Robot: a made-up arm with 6 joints.
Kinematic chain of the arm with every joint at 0, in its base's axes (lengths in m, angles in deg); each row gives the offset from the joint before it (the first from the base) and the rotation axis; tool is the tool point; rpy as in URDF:
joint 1: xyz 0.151 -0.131 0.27 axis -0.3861 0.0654 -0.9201
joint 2: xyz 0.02 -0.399 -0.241 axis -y
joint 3: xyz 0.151 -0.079 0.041 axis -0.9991 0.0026 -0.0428
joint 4: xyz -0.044 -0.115 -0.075 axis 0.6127 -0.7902 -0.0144
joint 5: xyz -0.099 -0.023 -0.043 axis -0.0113 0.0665 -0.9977
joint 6: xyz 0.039 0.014 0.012 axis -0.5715 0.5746 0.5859
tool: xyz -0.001 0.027 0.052 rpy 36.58 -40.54 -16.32
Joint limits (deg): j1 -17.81..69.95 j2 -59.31..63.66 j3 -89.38..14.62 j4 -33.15..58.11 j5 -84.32..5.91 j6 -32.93..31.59
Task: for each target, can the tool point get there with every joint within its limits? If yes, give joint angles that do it. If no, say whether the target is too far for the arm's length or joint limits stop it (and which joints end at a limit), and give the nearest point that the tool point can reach.
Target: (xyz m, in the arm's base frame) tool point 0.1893 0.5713 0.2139
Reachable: no: joint limits stop it (at a limit: joint 1, joint 2, joint 3, joint 5, joint 6) | nearest point -0.2174 -0.2990 0.1824 | short by 0.961 m
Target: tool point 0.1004 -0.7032 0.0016
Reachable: yes | joints 2.16 -48.93 -4.65 32.00 -58.56 -22.07
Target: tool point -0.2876 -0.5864 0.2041
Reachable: yes | joints 51.40 35.67 -7.37 5.02 -65.77 -25.58
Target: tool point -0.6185 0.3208 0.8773
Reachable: no: too far | nearest point -0.3999 -0.3685 0.3218 | short by 0.912 m
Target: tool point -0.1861 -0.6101 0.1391
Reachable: yes | joints 46.86 16.87 -45.34 9.41 -13.74 -20.98
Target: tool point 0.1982 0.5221 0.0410
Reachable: no: joint limits stop it (at a limit: joint 1, joint 2, joint 3, joint 4, joint 5, joint 6) | nearest point 0.2857 -0.3943 -0.0340 | short by 0.924 m
